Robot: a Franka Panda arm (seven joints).
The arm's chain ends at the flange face. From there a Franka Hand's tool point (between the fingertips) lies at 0.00 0.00 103.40 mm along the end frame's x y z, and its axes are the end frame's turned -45 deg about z.
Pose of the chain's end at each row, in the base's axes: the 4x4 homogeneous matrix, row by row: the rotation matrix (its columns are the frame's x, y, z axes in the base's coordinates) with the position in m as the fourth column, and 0 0 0 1 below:
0.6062, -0.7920, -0.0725, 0.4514; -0.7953, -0.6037, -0.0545, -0.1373; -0.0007, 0.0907, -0.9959, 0.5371; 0, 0, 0, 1
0.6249, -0.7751, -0.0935, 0.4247; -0.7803, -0.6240, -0.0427, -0.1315; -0.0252, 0.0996, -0.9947, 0.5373; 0, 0, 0, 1
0.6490, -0.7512, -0.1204, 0.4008; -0.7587, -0.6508, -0.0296, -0.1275; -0.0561, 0.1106, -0.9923, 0.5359; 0, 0, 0, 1
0.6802, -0.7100, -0.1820, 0.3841; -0.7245, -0.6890, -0.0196, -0.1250; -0.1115, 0.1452, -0.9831, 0.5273; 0, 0, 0, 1
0.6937, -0.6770, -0.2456, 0.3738; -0.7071, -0.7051, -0.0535, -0.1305; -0.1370, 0.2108, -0.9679, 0.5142; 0, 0, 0, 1
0.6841, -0.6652, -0.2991, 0.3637; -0.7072, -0.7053, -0.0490, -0.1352; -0.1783, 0.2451, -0.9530, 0.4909; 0, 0, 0, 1
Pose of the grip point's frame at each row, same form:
0.9887, -0.1314, -0.0725, 0.4439; -0.1355, -0.9892, -0.0545, -0.1429; -0.0646, 0.0636, -0.9959, 0.4341; 0, 0, 0, 1
0.9899, -0.1062, -0.0935, 0.4150; -0.1105, -0.9930, -0.0427, -0.1359; -0.0882, 0.0526, -0.9947, 0.4344; 0, 0, 0, 1
0.9901, -0.0723, -0.1204, 0.3884; -0.0763, -0.9967, -0.0296, -0.1306; -0.1179, 0.0385, -0.9923, 0.4333; 0, 0, 0, 1
0.9830, -0.0211, -0.1820, 0.3653; -0.0251, -0.9995, -0.0196, -0.1270; -0.1815, 0.0238, -0.9831, 0.4256; 0, 0, 0, 1
0.9692, 0.0118, -0.2456, 0.3484; -0.0014, -0.9986, -0.0535, -0.1360; -0.2459, 0.0522, -0.9679, 0.4141; 0, 0, 0, 1
0.9541, 0.0134, -0.2991, 0.3328; -0.0013, -0.9988, -0.0490, -0.1403; -0.2994, 0.0472, -0.9530, 0.3924; 0, 0, 0, 1

